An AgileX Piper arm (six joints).
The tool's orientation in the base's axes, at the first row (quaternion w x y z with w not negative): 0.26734 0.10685 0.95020 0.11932
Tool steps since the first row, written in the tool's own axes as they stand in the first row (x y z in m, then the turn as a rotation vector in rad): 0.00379 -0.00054 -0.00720 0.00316 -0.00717 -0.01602; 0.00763 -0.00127 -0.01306 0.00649 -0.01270 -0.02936; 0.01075 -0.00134 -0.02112 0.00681 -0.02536 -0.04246; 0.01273 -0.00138 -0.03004 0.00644 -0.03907 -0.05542; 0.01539 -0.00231 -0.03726 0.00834 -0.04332 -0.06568; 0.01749 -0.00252 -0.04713 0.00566 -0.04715 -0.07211; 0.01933 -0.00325 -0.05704 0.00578 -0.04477 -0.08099
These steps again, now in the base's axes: -0.00708 -0.00072 0.00398 -0.01218 -0.00868 0.00971; -0.01351 -0.00138 0.00678 -0.02285 -0.01530 0.01759; -0.02042 -0.00199 0.01193 -0.03187 -0.02944 0.02470; -0.02684 -0.00301 0.01836 -0.04038 -0.04475 0.03172; -0.03304 -0.00440 0.02279 -0.04803 -0.05001 0.03810; -0.04009 -0.00572 0.02990 -0.04976 -0.05545 0.04363; -0.04701 -0.00760 0.03701 -0.05427 -0.05467 0.05161
